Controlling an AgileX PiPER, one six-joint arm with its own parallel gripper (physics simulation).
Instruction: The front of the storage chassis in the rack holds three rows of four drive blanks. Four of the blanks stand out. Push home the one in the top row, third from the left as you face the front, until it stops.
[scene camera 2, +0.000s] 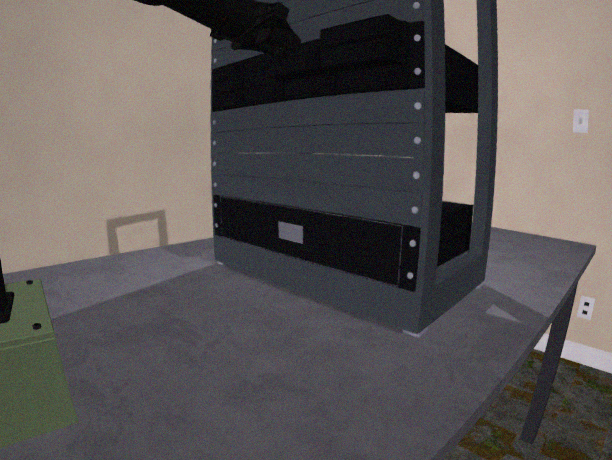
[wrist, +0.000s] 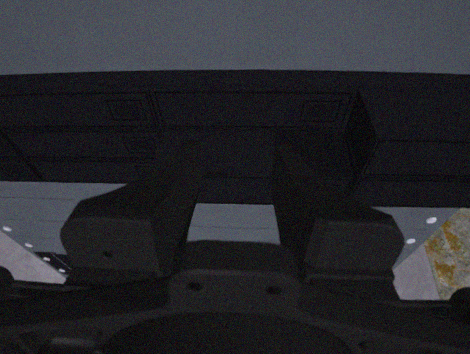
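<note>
The black storage chassis (scene camera 2: 360, 75) (wrist: 415, 82) crosses the upper rack. In the wrist view the top-row third blank (wrist: 235, 110) spans the middle, its square latch mark near its right end; its front looks about level with the top-row second blank (wrist: 90, 110) on its left. The left side of a blank standing out at the top right (wrist: 361, 135) shows beside it; this blank (scene camera 2: 370, 35) also juts out in the scene view. My gripper (scene camera 2: 289, 47) (wrist: 237, 160) is open and empty, its fingertips before the chassis, overlapping the rows below the third blank. Contact is too dark to tell.
The grey rack (scene camera 2: 434, 200) stands on the grey table (scene camera 2: 250, 375). Grey filler panels (scene camera 2: 320, 140) (wrist: 235, 35) lie above and below the chassis. A black unit with a pale label (scene camera 2: 345, 250) sits low in the rack. A green block (scene camera 2: 30, 380) stands at the left.
</note>
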